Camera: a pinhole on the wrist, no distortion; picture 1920 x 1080 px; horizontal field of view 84.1 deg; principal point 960.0 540.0 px. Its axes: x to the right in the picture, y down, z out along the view. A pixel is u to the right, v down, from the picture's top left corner.
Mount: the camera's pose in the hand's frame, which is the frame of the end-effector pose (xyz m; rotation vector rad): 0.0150 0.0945 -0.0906 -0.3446 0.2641 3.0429
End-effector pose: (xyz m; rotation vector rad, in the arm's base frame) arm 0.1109 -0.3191 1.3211 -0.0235 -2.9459 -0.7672
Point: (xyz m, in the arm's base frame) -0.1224 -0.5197 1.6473
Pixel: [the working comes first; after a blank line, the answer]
In the camera's frame: -0.1886 0.0529 -0.3343

behind the camera
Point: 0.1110 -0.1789 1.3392
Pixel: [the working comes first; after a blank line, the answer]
In the camera's frame: -0.0166 -0.0116 0.1472

840.3 456.3
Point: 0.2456 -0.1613 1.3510
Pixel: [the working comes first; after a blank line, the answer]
In the camera's frame: 0.1172 -0.0283 0.1673

1705.3 360.1
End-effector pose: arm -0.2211 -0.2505 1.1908 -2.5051 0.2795 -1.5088
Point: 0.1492 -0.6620 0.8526
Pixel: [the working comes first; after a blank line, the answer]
In the camera's frame: -0.0837 -0.2750 0.5913

809.3 45.0
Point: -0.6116 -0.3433 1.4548
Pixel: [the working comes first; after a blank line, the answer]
In the camera's frame: 0.0324 -0.0135 -0.3891

behind the camera
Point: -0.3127 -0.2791 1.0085
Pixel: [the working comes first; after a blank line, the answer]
In the camera's frame: 0.1773 0.0448 0.1288

outside the picture
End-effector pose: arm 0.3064 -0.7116 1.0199 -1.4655 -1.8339 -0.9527
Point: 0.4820 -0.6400 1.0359
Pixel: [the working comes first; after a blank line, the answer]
In the camera's frame: -0.0271 -0.0654 0.1480

765.4 69.6
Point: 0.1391 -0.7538 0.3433
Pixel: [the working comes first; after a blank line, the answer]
In the camera's frame: 0.4174 0.4879 0.4745

outside the picture
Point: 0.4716 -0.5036 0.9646
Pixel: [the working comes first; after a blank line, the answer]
In the camera's frame: -0.0807 -0.0385 0.2901

664.0 398.6
